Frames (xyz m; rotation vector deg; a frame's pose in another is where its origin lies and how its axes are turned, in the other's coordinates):
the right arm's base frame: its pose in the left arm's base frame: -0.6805 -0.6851 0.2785 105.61 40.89 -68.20
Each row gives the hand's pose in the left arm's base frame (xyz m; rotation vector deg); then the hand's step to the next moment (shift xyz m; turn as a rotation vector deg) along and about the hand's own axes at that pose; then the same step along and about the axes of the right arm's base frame.
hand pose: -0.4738 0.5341 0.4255 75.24 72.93 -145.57
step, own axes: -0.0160 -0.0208 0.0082 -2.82 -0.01 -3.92
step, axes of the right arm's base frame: -0.0258 0.0053 -0.0077 1.18 2.93 -3.65
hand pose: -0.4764 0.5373 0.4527 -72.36 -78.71 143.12
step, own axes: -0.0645 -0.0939 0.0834 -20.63 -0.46 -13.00
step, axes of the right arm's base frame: -0.1391 0.0211 0.0114 -0.16 20.09 -13.82
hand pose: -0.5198 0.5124 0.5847 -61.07 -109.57 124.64
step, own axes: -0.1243 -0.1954 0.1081 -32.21 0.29 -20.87
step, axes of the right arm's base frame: -0.2292 0.0985 0.0555 0.85 31.50 -21.92
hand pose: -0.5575 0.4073 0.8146 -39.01 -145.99 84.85
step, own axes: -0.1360 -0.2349 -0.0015 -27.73 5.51 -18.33
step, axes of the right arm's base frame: -0.1853 0.1876 0.0642 5.45 25.88 -20.87
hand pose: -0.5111 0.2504 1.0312 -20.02 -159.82 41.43
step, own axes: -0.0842 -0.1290 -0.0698 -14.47 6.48 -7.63
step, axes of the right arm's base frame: -0.0732 0.1499 0.0277 6.10 11.30 -12.03
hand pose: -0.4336 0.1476 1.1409 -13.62 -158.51 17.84
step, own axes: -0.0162 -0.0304 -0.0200 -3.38 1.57 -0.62
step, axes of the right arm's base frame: -0.0125 0.0360 0.0117 2.25 2.05 -2.24
